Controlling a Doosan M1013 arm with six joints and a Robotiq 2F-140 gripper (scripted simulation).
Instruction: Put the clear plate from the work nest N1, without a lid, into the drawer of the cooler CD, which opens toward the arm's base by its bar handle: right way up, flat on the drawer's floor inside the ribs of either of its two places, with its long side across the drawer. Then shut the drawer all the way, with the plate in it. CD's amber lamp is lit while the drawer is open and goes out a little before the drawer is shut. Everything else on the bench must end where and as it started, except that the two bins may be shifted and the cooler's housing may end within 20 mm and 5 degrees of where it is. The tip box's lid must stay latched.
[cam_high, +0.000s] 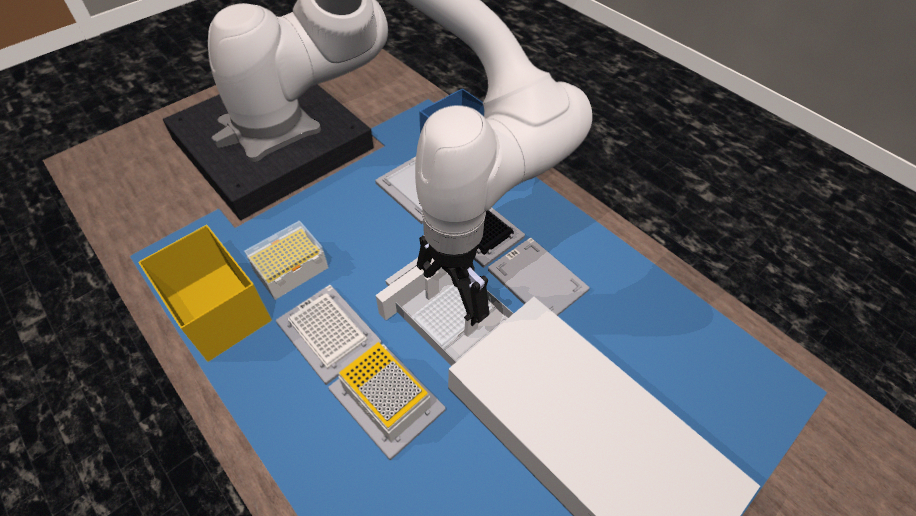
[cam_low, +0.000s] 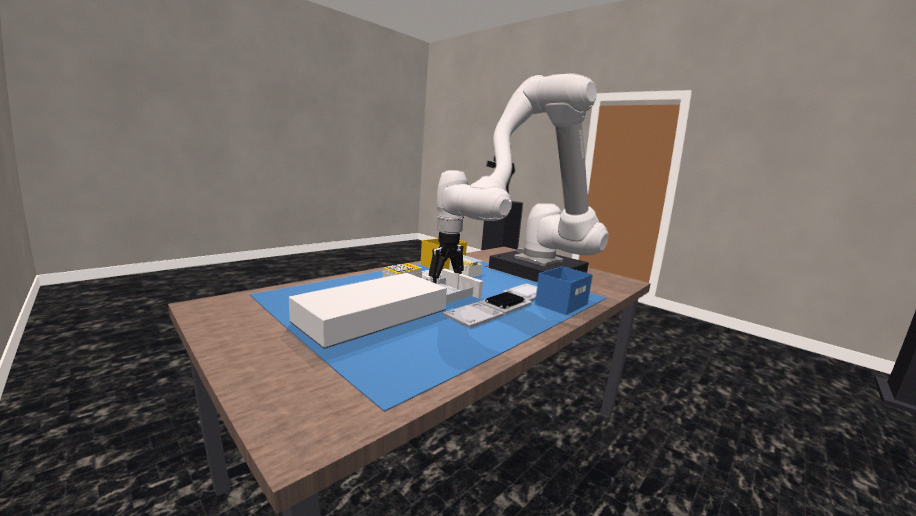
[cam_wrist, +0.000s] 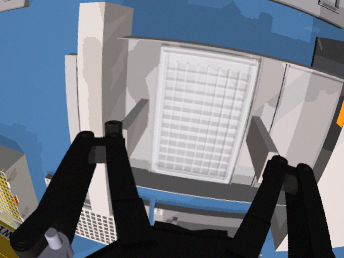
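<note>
Now: hand 20 mm above the clear plate. Also, from my hand: cooler CD: 170 mm ahead, 10 mm to the left, 10 mm below; work nest N1: 40 mm ahead, 190 mm to the left, 30 mm below; drawer: 40 mm ahead, 20 mm below.
</note>
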